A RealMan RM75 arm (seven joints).
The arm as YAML. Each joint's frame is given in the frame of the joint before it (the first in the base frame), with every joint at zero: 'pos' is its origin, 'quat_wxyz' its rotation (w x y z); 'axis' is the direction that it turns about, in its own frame. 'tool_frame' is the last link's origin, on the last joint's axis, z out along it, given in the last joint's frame.
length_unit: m
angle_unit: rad
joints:
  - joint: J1
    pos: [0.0, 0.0, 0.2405]
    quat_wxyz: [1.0, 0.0, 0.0, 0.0]
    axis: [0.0, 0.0, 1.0]
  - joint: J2
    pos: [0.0, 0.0, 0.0]
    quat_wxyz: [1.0, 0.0, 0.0, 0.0]
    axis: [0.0, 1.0, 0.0]
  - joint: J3
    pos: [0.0, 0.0, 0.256]
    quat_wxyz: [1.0, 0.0, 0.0, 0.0]
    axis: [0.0, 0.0, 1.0]
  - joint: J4
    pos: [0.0, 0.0, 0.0]
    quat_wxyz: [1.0, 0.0, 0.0, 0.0]
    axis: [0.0, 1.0, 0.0]
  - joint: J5
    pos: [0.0, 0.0, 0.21]
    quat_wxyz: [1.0, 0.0, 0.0, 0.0]
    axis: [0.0, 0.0, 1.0]
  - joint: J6
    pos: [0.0, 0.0, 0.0]
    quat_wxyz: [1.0, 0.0, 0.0, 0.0]
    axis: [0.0, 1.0, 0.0]
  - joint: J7
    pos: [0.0, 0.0, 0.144]
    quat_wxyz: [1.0, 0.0, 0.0, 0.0]
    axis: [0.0, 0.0, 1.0]
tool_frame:
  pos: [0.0, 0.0, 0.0]
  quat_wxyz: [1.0, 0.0, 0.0, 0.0]
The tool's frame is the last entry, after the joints.
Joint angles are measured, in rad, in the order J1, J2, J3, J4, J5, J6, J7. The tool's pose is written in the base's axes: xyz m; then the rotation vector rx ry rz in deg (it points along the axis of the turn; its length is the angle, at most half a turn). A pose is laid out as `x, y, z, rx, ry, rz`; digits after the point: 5 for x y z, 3 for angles.
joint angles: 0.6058 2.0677 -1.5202 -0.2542 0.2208 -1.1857 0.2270
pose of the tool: 0.25270, 0.40704, 0.04644, -82.933, 19.241, 55.341
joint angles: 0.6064 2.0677 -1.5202 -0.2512 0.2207 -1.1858 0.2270
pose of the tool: 0.25322, 0.40692, 0.04613, -82.985, 19.323, 55.217
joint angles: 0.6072 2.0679 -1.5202 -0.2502 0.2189 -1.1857 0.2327
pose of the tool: 0.25300, 0.40699, 0.04574, -83.098, 19.536, 55.449
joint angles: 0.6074 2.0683 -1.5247 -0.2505 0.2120 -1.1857 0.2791
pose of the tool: 0.25182, 0.40686, 0.04408, -83.605, 21.270, 57.535
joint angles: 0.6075 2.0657 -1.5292 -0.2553 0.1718 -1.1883 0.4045
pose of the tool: 0.24732, 0.40681, 0.04067, -85.560, 25.209, 62.992
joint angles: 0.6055 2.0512 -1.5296 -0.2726 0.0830 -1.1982 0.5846
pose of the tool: 0.23892, 0.40711, 0.03916, -89.631, 29.540, 70.296
